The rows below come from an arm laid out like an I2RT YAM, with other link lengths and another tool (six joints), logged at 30 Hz.
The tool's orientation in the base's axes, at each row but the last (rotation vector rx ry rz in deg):
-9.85, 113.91, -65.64
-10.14, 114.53, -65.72
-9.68, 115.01, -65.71
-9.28, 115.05, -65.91
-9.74, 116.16, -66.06
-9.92, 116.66, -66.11
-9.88, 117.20, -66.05
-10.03, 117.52, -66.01
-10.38, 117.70, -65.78
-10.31, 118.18, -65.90
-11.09, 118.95, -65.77
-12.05, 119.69, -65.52
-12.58, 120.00, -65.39
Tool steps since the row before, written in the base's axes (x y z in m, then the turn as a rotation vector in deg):
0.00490, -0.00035, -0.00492, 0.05, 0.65, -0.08
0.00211, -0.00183, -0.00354, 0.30, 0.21, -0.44
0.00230, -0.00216, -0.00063, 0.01, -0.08, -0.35
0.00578, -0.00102, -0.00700, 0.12, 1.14, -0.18
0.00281, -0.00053, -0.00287, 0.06, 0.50, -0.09
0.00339, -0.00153, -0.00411, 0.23, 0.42, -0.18
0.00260, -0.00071, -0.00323, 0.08, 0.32, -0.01
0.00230, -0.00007, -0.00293, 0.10, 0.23, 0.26
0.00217, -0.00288, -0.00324, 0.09, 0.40, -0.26
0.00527, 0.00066, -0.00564, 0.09, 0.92, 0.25
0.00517, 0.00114, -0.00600, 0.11, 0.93, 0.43
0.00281, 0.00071, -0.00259, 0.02, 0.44, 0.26
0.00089, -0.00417, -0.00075, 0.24, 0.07, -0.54
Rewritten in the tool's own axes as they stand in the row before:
-0.00019, 0.00489, 0.00494, -0.30, 0.45, -0.37
0.00150, 0.00223, 0.00362, -0.05, 0.54, 0.19
-0.00017, -0.00017, 0.00321, 0.23, 0.23, 0.15
0.00062, 0.00633, 0.00656, -0.51, 0.83, -0.63
-0.00007, 0.00262, 0.00309, -0.22, 0.37, -0.27
0.00065, 0.00313, 0.00453, -0.25, 0.44, -0.07
0.00030, 0.00272, 0.00320, -0.20, 0.21, -0.16
0.00004, 0.00278, 0.00248, -0.32, -0.04, -0.17
0.00158, 0.00133, 0.00439, -0.10, 0.46, -0.13
-0.00095, 0.00597, 0.00485, -0.62, 0.36, -0.64
-0.00100, 0.00645, 0.00464, -0.73, 0.23, -0.69
-0.00099, 0.00299, 0.00228, -0.35, 0.06, -0.37
0.00168, -0.00171, 0.00360, 0.07, 0.51, 0.30

